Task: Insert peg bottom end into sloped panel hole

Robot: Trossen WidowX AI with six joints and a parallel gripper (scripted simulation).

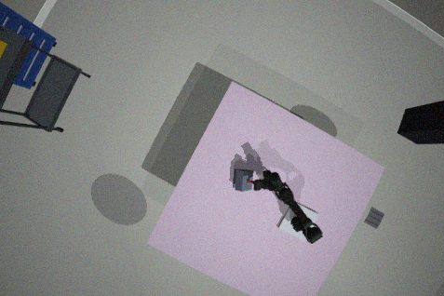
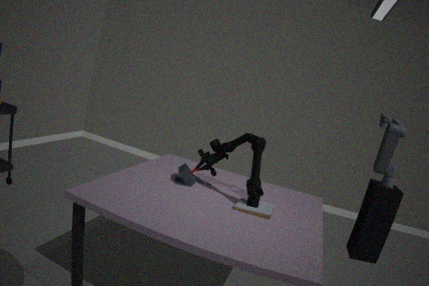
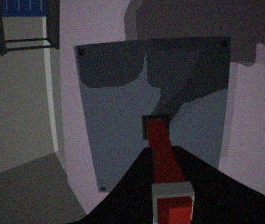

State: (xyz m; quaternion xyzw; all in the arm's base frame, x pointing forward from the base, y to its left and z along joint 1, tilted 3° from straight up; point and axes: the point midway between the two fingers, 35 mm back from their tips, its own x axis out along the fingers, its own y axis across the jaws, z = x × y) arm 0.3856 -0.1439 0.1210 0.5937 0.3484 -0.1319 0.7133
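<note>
Now: the grey sloped panel 5 cm below my gripper tip, 4 cm ahead of it and 2 cm to the left of it. Also, from my gripper tip: red peg: 1 cm behind, 1 cm above.
</note>
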